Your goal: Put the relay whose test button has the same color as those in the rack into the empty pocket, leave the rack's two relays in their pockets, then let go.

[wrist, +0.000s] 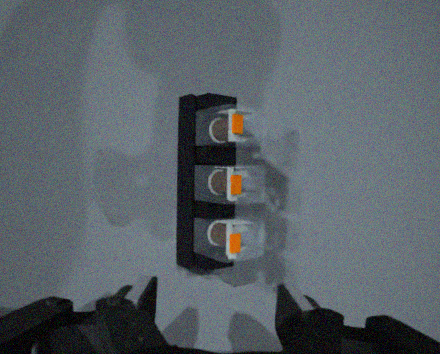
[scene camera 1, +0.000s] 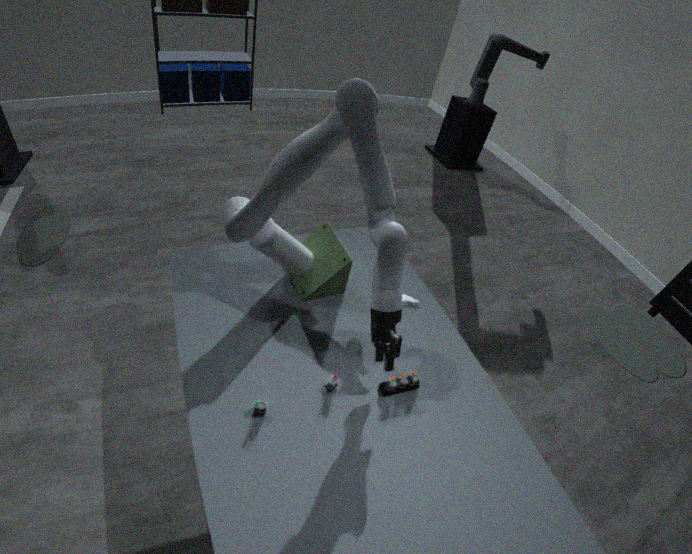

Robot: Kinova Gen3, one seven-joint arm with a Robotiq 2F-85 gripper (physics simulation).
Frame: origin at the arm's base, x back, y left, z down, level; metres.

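Where they show: gripper, fingertip midpoint: point(wrist: 216, 302) point(scene camera 1: 383, 365); arm's base at its link origin: point(scene camera 1: 301, 262).
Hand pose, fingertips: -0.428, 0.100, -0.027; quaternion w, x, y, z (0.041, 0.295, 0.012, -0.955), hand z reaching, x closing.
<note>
Things, the pixels of their top centre, and the offset from my fingertips, as dx, dy, dz. Level surfaces: height alone.
- black rack at its top centre: point(wrist: 221, 182) point(scene camera 1: 401, 382) -0.038, +0.051, +0.049
- relay with a red button, top centre: point(scene camera 1: 333, 379) +0.008, -0.128, +0.028
- relay with a green button, top centre: point(scene camera 1: 259, 404) -0.017, -0.318, +0.028
- pale mat at its surface level: dz +0.072
The black rack point(scene camera 1: 398, 391) point(wrist: 186, 185) stands on the pale mat. Three clear-cased relays with orange test buttons sit in its three pockets: one relay point(wrist: 216, 129) at the top of the wrist view, one relay point(wrist: 215, 181) in the middle and one relay point(wrist: 214, 233) at the bottom. A relay with a red button point(scene camera 1: 330, 384) stands left of the rack in the scene view. A relay with a green button point(scene camera 1: 259, 410) stands farther left. My gripper point(scene camera 1: 383, 362) point(wrist: 216, 302) is open and empty, pointing down above the rack and apart from it.
The pale mat point(scene camera 1: 450, 461) lies under the rack and the loose relays. The green base block point(scene camera 1: 323, 262) stands behind. A small white thing point(scene camera 1: 410, 300) lies behind my gripper. A shelf unit point(scene camera 1: 252, 57) and another arm on a black pedestal point(scene camera 1: 464, 132) stand far back.
</note>
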